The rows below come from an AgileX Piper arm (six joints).
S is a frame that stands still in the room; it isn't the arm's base.
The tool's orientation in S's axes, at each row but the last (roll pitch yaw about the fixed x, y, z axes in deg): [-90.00 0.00 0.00]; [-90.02 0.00 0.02]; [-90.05 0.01 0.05]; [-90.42 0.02 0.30]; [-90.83 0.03 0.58]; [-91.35 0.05 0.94]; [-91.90 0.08 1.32]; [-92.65 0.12 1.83]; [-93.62 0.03 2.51]
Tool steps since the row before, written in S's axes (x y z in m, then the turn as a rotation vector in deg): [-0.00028 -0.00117 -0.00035 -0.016 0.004 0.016]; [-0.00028 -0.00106 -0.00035 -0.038 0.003 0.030]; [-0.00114 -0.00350 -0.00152 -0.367 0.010 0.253]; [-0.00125 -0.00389 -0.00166 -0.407 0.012 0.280]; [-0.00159 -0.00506 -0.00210 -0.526 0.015 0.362]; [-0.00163 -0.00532 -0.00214 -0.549 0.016 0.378]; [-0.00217 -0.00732 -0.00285 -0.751 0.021 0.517]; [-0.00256 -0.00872 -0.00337 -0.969 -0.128 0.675]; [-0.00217 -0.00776 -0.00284 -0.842 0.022 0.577]
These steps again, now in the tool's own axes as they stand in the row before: [-0.00028 0.00035 -0.00117 -0.016 -0.016 0.004]; [-0.00028 0.00035 -0.00106 -0.038 -0.030 0.003]; [-0.00114 0.00152 -0.00350 -0.367 -0.253 0.010]; [-0.00127 0.00169 -0.00387 -0.407 -0.280 0.012]; [-0.00164 0.00217 -0.00501 -0.526 -0.362 0.015]; [-0.00172 0.00227 -0.00524 -0.549 -0.378 0.016]; [-0.00233 0.00309 -0.00717 -0.751 -0.517 0.021]; [-0.00283 0.00377 -0.00847 -0.974 -0.668 -0.128]; [-0.00251 0.00332 -0.00746 -0.841 -0.579 0.022]
